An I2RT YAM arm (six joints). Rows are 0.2 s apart.
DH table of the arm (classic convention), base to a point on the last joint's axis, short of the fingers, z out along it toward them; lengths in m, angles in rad. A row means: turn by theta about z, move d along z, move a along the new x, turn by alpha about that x. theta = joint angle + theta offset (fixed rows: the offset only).
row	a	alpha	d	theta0
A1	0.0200	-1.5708	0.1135	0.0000
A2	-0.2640	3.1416	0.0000	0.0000
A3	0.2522	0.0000	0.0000	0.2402
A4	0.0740	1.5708	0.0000	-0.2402
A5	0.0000	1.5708	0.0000	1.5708
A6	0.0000	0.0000	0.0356	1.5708
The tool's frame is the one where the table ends.
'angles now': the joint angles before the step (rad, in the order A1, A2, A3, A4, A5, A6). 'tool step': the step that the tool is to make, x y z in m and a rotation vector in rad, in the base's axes. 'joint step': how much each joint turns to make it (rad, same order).
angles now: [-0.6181 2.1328 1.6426 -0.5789 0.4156 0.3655]
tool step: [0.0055 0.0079 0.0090 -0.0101 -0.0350 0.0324]
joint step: [0.0199 -0.0215 -0.0041 0.0192 -0.0164 -0.0055]
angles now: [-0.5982 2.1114 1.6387 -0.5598 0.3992 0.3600]
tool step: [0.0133 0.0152 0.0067 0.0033 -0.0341 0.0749]
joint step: [0.0411 -0.0086 0.0079 0.0173 -0.0360 -0.0188]
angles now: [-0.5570 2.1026 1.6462 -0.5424 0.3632 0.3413]
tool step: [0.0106 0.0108 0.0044 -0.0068 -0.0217 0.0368]
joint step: [0.0315 0.0015 0.0150 0.0091 -0.0074 -0.0016]
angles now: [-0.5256 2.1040 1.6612 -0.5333 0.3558 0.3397]
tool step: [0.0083 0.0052 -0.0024 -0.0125 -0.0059 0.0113]
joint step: [0.0194 0.0166 0.0129 0.0141 0.0111 0.0023]
